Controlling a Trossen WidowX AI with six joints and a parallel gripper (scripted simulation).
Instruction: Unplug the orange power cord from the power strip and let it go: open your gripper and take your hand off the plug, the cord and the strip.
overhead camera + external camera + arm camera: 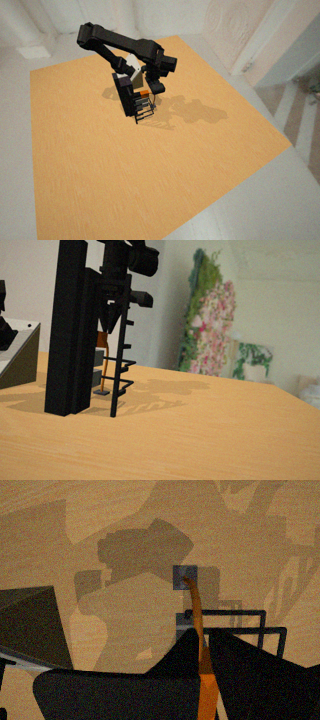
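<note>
The orange plug is 70 mm to the right of my gripper tip and 10 mm behind it. The rest, counted from my gripper tip: grey base 140 mm below, 10 mm to the left; black upright block 170 mm to the right, 20 mm behind.
</note>
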